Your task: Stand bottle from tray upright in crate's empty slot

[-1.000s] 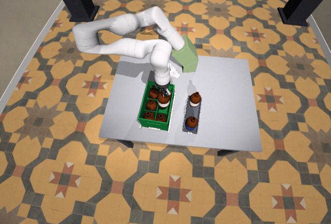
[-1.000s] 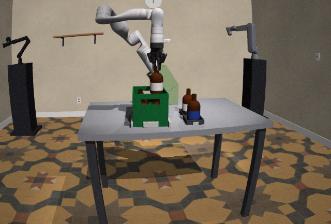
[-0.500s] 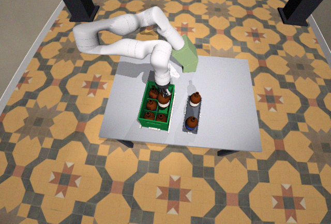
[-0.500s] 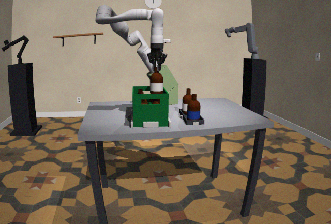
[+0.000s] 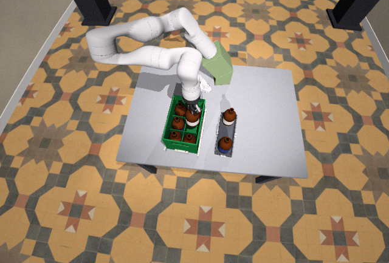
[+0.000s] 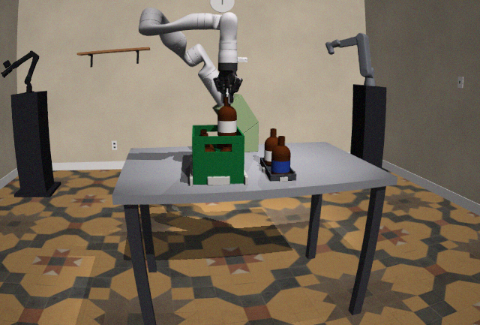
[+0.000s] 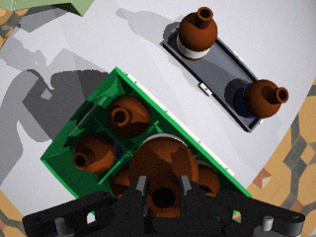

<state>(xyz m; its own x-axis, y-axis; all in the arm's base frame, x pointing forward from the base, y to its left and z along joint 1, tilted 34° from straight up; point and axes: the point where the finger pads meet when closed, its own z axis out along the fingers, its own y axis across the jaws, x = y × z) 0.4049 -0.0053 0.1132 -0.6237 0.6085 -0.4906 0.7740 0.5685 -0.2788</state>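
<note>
Now: the brown bottle 7 cm below my hand. The rest, counted from my hand: tray 28 cm below, 20 cm to the left; white-label bottle 21 cm to the left, 21 cm below, 8 cm behind; crate 21 cm below, 4 cm to the right.
</note>
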